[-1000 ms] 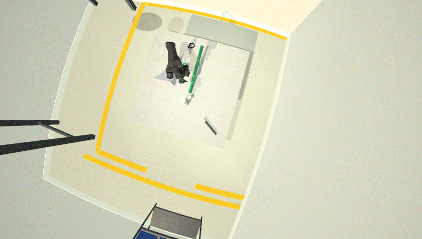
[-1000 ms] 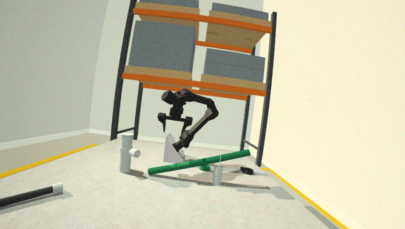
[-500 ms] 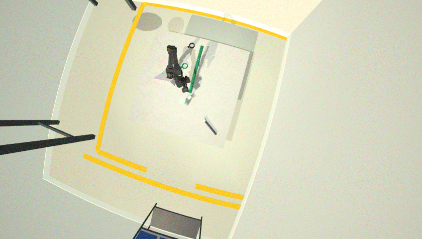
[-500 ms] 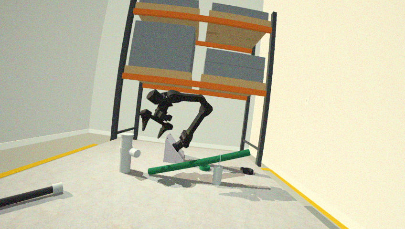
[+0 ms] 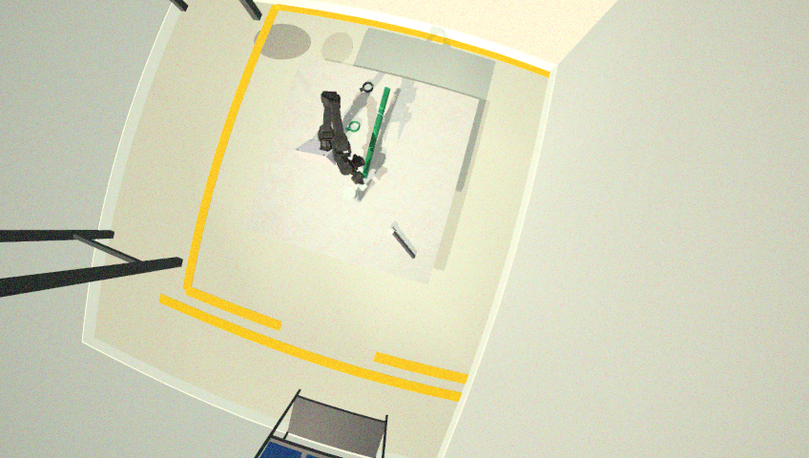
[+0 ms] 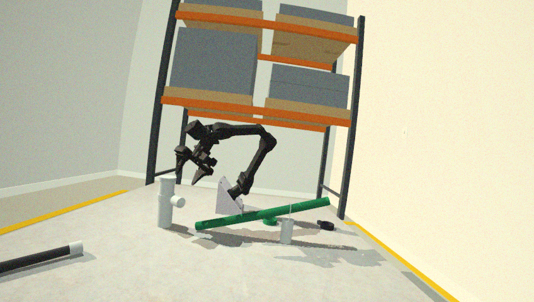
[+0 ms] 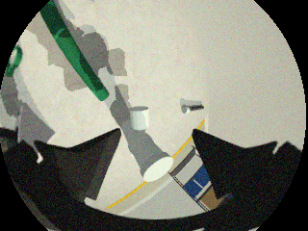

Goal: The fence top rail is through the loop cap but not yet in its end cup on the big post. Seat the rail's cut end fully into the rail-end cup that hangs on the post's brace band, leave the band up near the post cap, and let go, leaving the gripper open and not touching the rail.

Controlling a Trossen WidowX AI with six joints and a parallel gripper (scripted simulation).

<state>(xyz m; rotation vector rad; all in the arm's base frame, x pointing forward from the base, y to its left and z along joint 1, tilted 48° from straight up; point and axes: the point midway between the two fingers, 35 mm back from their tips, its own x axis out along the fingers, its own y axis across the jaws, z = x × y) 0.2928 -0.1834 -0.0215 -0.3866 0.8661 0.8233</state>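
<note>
Right now the rail-end cup is 3 cm to the right of my gripper tip and 9 cm below it. Also, from my gripper tip: black band: 21 cm behind, 66 cm to the left, 20 cm below; then green band: 21 cm behind, 36 cm to the left, 20 cm below; then loop cap: 3 cm behind, 42 cm to the left, 10 cm below.
</note>
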